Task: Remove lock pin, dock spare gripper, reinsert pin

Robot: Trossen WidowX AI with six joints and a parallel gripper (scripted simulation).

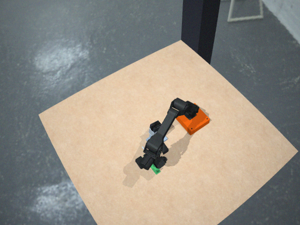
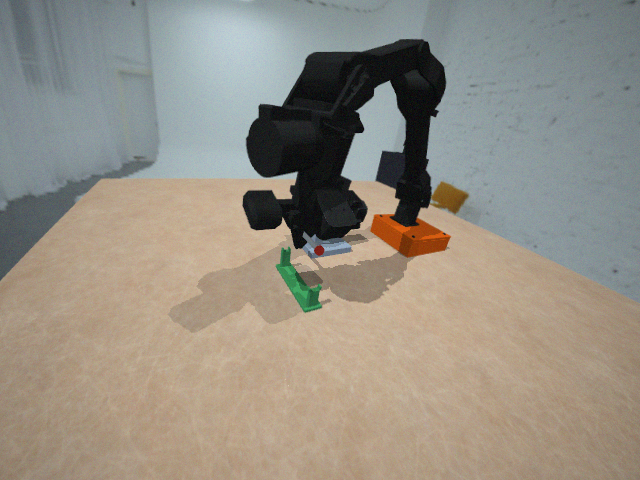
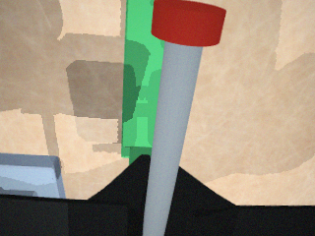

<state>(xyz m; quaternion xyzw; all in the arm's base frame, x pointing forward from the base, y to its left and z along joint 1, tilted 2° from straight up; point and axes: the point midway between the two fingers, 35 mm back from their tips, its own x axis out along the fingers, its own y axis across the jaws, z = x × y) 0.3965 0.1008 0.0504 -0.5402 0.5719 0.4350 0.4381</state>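
Right now my gripper tip is 1 cm to the right of the green cradle and 6 cm above it. Round my gripper tip: spare gripper (12 cm behind, 11 cm to the right, 5 cm above); mount (12 cm behind, 10 cm to the right, 3 cm below).
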